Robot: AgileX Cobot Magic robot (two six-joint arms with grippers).
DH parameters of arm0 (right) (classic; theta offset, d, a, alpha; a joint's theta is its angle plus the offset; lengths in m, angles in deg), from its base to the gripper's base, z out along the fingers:
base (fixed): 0 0 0 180
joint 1: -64.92 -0.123 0 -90
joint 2: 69.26 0 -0.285 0
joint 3: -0.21 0 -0.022 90
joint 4: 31.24 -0.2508 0 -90
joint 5: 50.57 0 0.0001 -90
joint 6: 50.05 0.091 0 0
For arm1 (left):
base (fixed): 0 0 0 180
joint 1: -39.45 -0.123 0 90
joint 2: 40.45 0 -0.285 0
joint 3: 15.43 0 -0.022 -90
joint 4: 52.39 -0.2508 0 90
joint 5: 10.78 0 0.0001 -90
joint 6: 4.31 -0.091 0 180
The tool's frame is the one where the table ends.
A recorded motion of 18 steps. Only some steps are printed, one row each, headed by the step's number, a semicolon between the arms.
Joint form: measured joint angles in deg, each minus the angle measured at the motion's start. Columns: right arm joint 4, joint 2, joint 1, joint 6, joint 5, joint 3; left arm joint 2, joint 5, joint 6, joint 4, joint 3, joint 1.
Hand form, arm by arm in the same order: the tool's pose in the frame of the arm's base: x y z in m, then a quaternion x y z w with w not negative. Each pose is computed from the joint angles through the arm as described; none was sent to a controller.
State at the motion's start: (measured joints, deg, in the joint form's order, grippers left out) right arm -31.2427 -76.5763 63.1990 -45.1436 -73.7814 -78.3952; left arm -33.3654 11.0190 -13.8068 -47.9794 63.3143 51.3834
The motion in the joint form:
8: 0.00 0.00 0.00 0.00 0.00 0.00; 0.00 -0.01 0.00 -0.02 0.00 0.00
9: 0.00 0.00 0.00 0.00 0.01 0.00; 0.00 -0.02 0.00 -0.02 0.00 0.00
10: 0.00 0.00 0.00 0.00 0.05 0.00; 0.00 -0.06 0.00 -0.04 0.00 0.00
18: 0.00 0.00 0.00 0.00 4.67 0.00; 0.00 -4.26 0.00 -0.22 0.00 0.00
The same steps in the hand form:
8: 0.0518 0.0016 0.1692 0.02266 0.81447 0.03353 0.57879; 0.0507 -0.0134 0.1708 0.12999 0.79617 -0.04502 0.58922
9: 0.0518 0.0016 0.1692 0.02266 0.81442 0.03354 0.57886; 0.0507 -0.0134 0.1708 0.12997 0.79612 -0.04502 0.58929
10: 0.0519 0.0016 0.1692 0.02265 0.81422 0.03355 0.57914; 0.0508 -0.0134 0.1709 0.13002 0.79591 -0.04487 0.58958
18: 0.0540 0.0016 0.1763 0.02198 0.79019 0.03542 0.61145; 0.0526 -0.0132 0.1773 0.12562 0.77422 -0.04343 0.61880

